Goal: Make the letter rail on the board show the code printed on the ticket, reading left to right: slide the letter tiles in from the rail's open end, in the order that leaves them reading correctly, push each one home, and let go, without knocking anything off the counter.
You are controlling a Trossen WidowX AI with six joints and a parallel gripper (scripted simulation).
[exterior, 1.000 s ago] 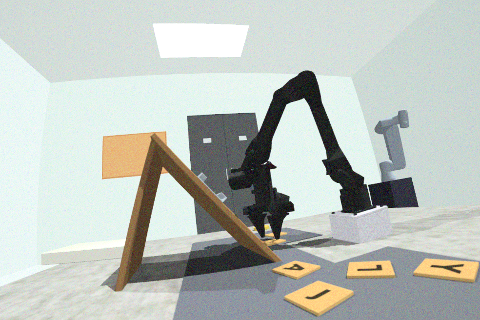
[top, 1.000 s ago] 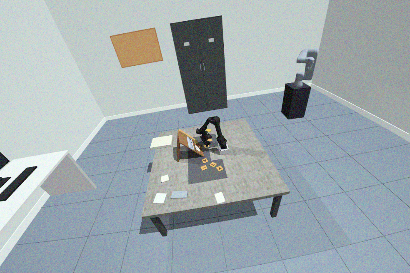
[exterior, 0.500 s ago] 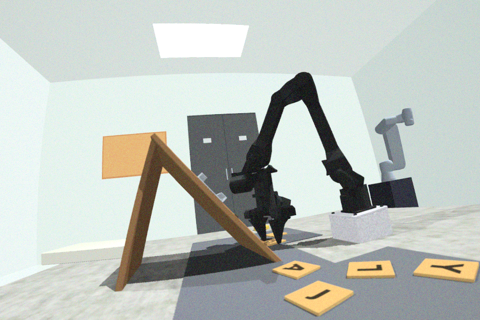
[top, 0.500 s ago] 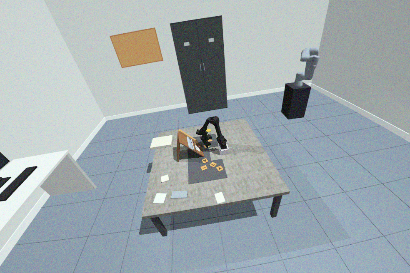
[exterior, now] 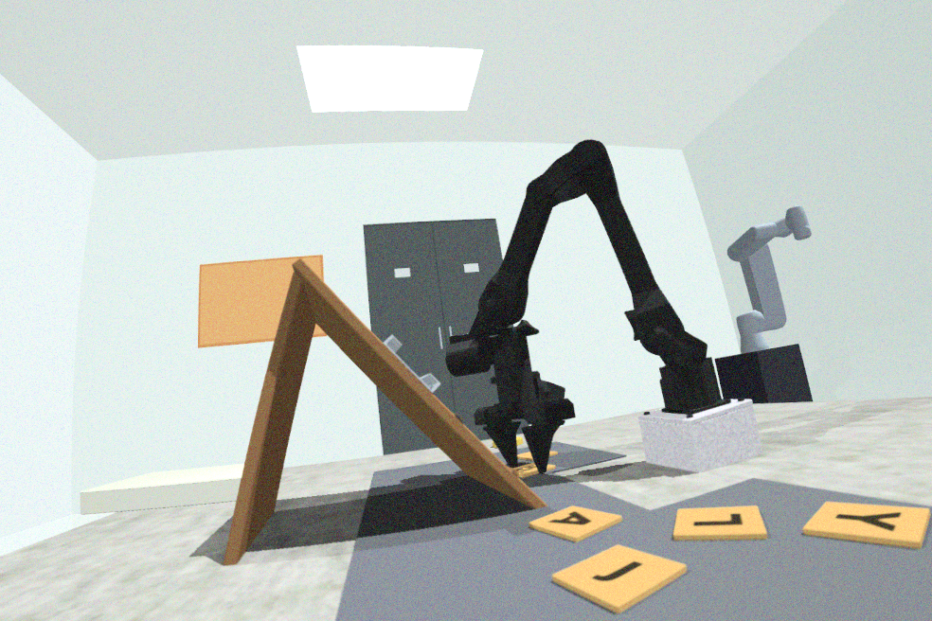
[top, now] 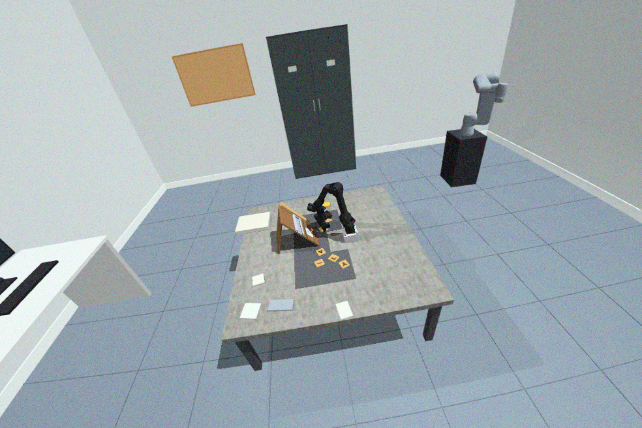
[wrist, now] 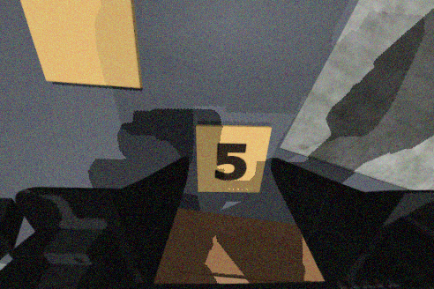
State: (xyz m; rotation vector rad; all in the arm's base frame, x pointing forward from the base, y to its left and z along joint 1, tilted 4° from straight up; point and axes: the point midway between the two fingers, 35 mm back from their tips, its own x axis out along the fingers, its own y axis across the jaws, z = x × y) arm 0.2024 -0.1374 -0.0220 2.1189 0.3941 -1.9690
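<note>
Right now the orange tile marked 5 is right at my gripper tip. From my gripper tip the other things lie so: white ticket 100 mm ahead, 100 mm to the left, 70 mm above; then dark mat 150 mm to the left; then orange tile 50 mm behind, 110 mm to the right.
</note>
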